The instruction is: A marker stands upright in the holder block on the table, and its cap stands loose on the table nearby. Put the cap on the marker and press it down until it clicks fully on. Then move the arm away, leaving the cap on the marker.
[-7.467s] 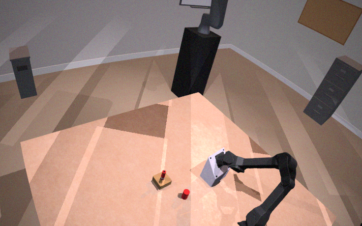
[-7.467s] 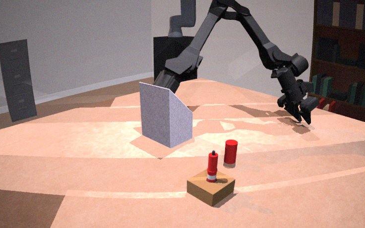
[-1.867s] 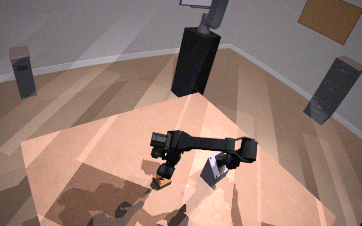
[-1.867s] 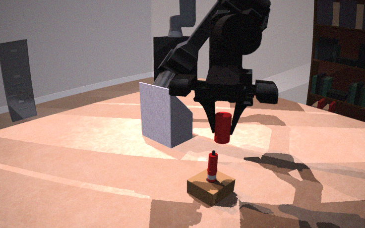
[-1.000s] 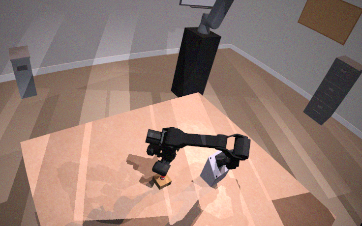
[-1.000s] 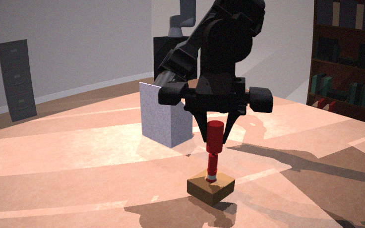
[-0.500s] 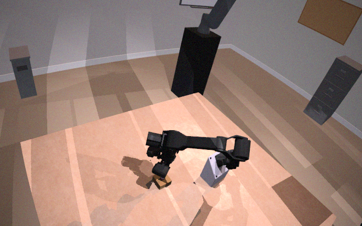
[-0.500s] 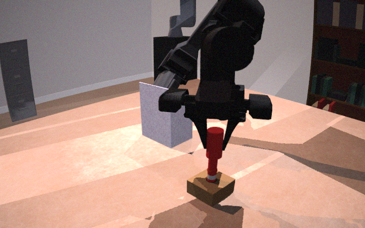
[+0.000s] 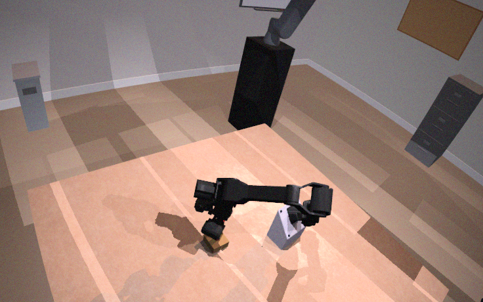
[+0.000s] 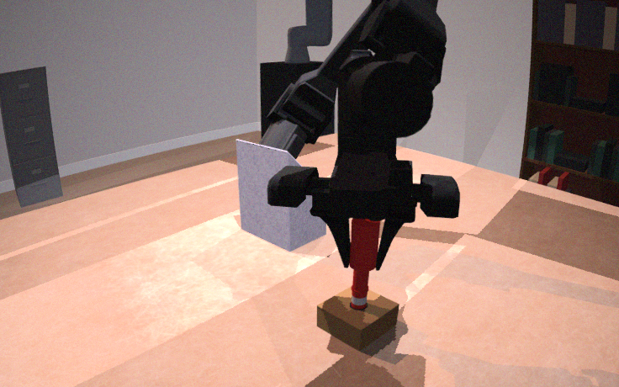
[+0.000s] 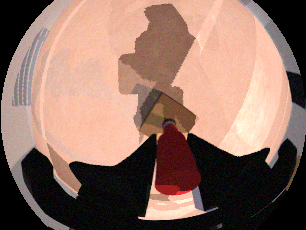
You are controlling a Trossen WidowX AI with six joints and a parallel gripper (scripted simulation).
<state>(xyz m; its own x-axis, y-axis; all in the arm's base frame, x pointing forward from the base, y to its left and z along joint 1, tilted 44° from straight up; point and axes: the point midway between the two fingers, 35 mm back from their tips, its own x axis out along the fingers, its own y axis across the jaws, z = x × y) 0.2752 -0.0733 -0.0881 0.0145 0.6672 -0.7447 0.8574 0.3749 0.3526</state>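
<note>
Right now the red cap is 10 mm to the left of my gripper tip and 30 mm above it.
</note>
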